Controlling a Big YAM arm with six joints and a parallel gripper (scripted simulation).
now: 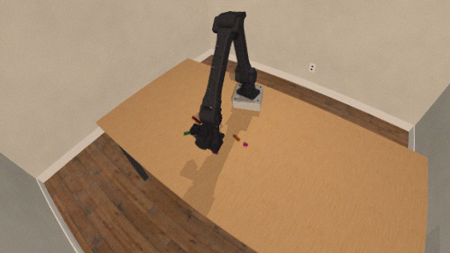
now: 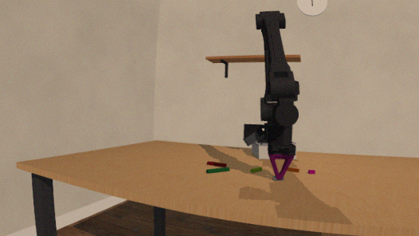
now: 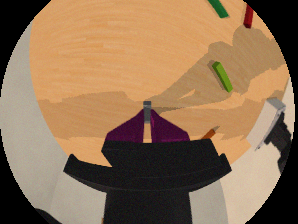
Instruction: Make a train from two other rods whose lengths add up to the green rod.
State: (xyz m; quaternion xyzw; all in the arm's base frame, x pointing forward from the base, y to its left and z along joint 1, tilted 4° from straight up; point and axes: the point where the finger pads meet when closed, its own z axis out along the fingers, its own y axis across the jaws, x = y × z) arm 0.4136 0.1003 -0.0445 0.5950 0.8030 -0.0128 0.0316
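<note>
My gripper is now 10 mm above the grey rod. Round my hand: lime rod: 90 mm to the right, 80 mm behind, 10 mm below; then magenta rod: 130 mm behind, 80 mm to the left, 10 mm below; then orange rod: 140 mm behind, 20 mm to the left, 10 mm below.
</note>
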